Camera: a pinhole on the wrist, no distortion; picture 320 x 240 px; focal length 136.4 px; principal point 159.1 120.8 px. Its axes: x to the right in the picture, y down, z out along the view. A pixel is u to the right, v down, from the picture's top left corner.
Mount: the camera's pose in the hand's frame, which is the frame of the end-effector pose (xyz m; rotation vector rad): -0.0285 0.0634 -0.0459 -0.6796 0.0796 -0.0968
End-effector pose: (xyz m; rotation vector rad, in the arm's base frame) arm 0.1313 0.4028 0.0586 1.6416 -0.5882 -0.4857
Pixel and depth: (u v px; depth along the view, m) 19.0 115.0 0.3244
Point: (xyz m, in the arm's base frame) -0.2942 0.3990 0.3100
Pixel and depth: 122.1 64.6 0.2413
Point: -0.0691 0.2743 0.1697
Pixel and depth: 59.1 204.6 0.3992
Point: -0.2031 0.4156 0.5665
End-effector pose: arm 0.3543 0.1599 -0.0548 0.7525 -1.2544 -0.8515
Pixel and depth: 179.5 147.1 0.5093
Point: 0.1433 0.2820 0.4280
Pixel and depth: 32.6 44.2 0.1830
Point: 0.1855 0.3742 -0.0159
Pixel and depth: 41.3 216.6 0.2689
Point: 0.3324 0.5485 0.1948
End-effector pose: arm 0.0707 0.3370 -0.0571 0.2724 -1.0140 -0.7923
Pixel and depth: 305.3 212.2 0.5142
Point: 0.4176 0.3451 0.7108
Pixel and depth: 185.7 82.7 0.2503
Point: -0.0030 0.4468 0.1572
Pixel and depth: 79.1 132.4 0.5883
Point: -0.1105 0.9637 0.2273
